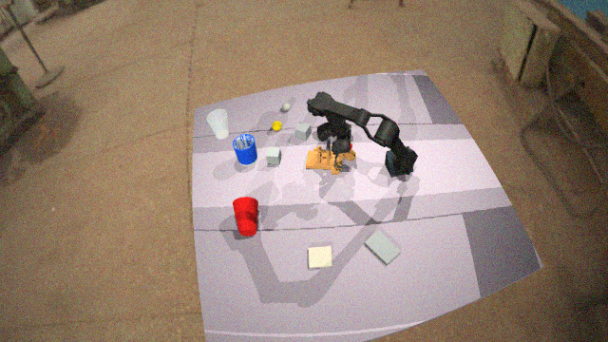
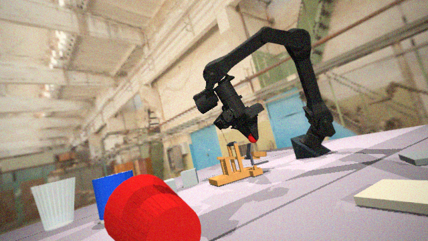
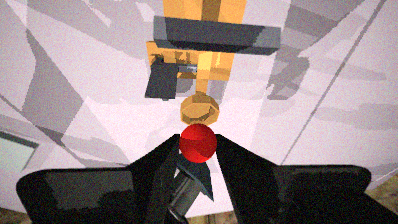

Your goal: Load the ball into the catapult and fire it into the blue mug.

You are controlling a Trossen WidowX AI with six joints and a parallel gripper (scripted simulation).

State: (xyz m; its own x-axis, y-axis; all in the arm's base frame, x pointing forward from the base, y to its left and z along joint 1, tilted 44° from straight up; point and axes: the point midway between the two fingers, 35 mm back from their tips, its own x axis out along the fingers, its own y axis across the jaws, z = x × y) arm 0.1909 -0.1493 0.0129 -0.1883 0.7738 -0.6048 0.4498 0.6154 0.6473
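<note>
My gripper tip is 50 mm short of the wooden catapult, 50 mm above it and 10 mm to the left of it. From my gripper tip the other things lie so: grey-green slab: 390 mm to the left, 90 mm below, 30 mm ahead; yellow ball: 300 mm to the right, 200 mm ahead, 80 mm below; red ball: 10 mm above.
</note>
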